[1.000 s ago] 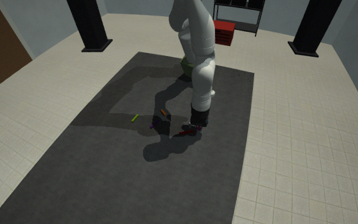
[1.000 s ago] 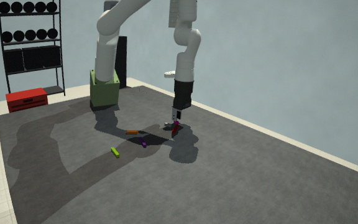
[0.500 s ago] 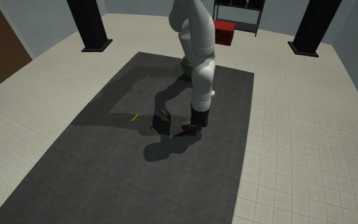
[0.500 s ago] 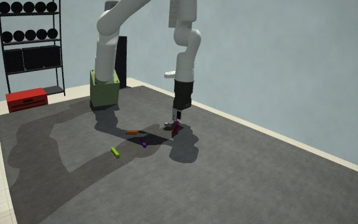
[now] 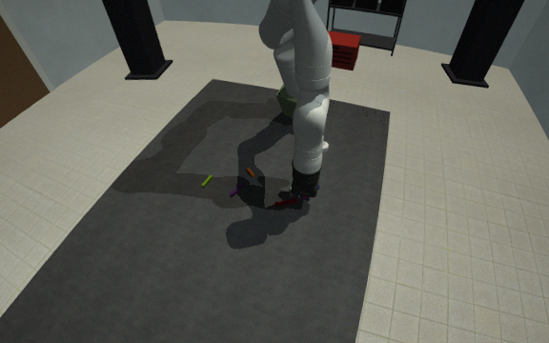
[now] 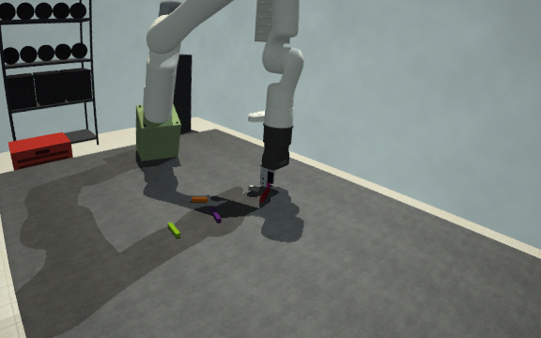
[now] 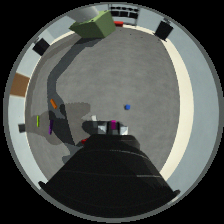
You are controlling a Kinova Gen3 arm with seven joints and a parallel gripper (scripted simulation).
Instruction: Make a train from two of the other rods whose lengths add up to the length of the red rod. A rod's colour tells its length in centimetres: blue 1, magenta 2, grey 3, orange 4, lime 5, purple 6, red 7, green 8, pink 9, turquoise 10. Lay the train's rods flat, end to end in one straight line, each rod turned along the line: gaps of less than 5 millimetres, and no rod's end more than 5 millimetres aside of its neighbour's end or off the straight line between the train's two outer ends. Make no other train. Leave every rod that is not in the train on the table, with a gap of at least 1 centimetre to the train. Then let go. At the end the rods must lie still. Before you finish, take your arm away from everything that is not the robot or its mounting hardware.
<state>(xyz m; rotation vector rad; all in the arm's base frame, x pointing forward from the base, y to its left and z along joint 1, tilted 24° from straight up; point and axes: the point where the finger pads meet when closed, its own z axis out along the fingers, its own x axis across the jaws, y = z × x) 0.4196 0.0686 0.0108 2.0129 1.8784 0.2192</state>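
Now: hand 20 mm above the magenta rod. Also, from my hand: blue rod 40 mm behind, 40 mm to the left, 20 mm below; grey rod 10 mm behind, 40 mm to the right, 20 mm below; red rod 30 mm ahead, 60 mm to the right, 20 mm below.
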